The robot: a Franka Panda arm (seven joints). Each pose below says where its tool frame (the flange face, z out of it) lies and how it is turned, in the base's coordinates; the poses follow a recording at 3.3 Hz.
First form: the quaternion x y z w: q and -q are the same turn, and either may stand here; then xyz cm.
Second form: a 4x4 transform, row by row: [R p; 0 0 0 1], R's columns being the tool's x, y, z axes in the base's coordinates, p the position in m. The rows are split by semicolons. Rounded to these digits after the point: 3 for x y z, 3 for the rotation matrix.
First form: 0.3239 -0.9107 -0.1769 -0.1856 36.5 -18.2 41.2
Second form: -0.721 -0.656 0.223 0.365; -0.524 0.728 0.442 -0.182; -0.453 0.202 -0.869 0.412; 0 0 0 1
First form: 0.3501 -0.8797 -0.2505 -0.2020 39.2 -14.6 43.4
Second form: -0.673 -0.717 0.180 0.392; -0.515 0.629 0.582 -0.146; -0.531 0.299 -0.793 0.434; 0 0 0 1
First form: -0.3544 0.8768 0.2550 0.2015 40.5 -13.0 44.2
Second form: -0.668 -0.724 0.173 0.405; -0.519 0.619 0.590 -0.130; -0.534 0.304 -0.789 0.442; 0 0 0 1
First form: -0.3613 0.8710 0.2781 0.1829 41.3 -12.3 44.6
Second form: -0.672 -0.731 0.118 0.413; -0.528 0.584 0.617 -0.123; -0.520 0.352 -0.778 0.446; 0 0 0 1
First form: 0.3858 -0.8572 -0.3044 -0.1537 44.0 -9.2 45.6
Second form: -0.655 -0.755 0.029 0.440; -0.568 0.517 0.641 -0.092; -0.498 0.403 -0.767 0.456; 0 0 0 1
